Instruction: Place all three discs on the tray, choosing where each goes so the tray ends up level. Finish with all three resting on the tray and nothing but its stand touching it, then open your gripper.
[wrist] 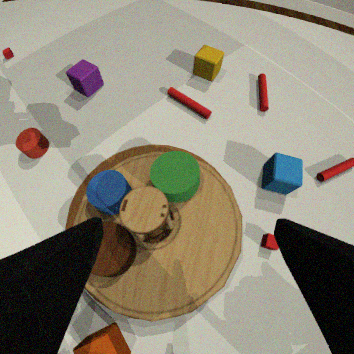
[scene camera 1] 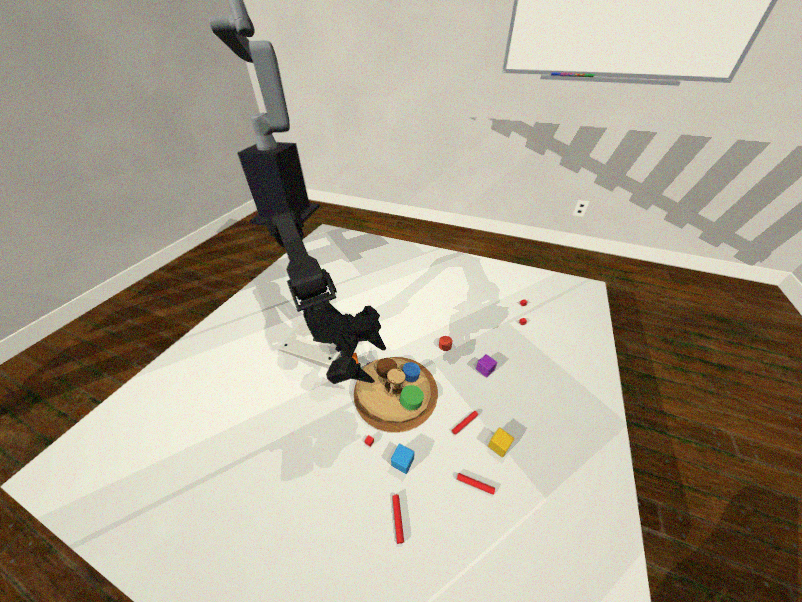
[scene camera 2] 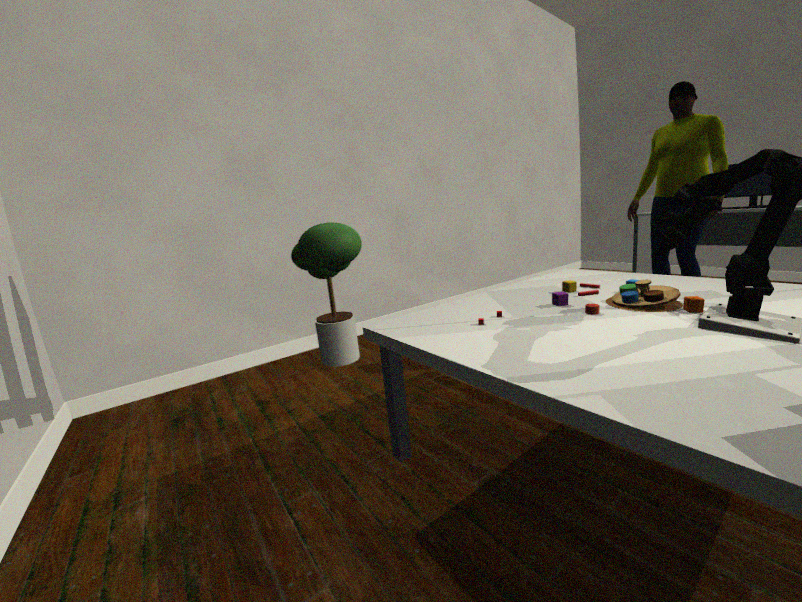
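Note:
The round wooden tray (scene camera 1: 374, 406) (scene camera 2: 671, 296) (wrist: 210, 250) carries three discs around its central knob (scene camera 1: 395, 375) (wrist: 144, 209). They are a green disc (scene camera 1: 412, 396) (wrist: 174, 172), a blue disc (scene camera 1: 410, 370) (scene camera 2: 629, 297) (wrist: 106, 191) and a dark brown disc (scene camera 1: 386, 367) (scene camera 2: 653, 295) (wrist: 119, 250). In scene camera 2 the tray looks slightly lower on the blue disc's side; the exact tilt is hard to tell. The stand is mostly hidden. My gripper (scene camera 1: 378, 364) (wrist: 190, 226) is open and empty, above the tray and apart from the discs. One finger hides part of the brown disc in the wrist view.
An orange cube (scene camera 2: 693, 303) (wrist: 106, 342) stands close to the tray. A red cylinder (scene camera 1: 445, 343) (wrist: 32, 143), purple cube (scene camera 1: 486, 365) (wrist: 85, 78), yellow cube (scene camera 1: 500, 441) (wrist: 208, 63) and light blue cube (scene camera 1: 402, 458) (wrist: 282, 173) stand around it, with red rods and small red cubes.

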